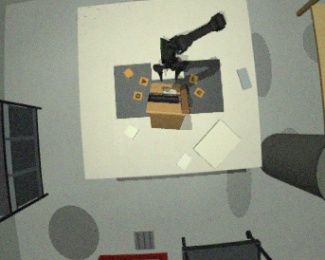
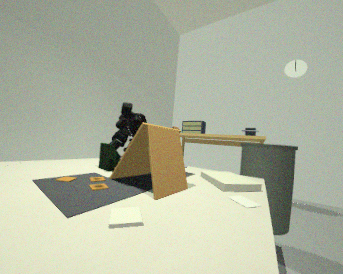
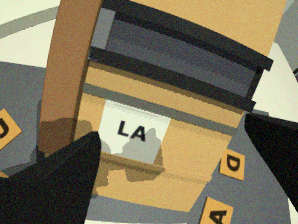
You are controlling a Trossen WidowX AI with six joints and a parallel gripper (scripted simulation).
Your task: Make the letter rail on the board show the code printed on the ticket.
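My gripper tip is 11 cm above the white ticket, 4 cm short of it and 1 cm to the right of it. Round my gripper tip: dark mat: 21 cm below, 4 cm behind, 1 cm to the left; then white card: 29 cm to the right, 27 cm ahead, 20 cm below; then white box: 44 cm ahead, 29 cm to the left, 19 cm below.
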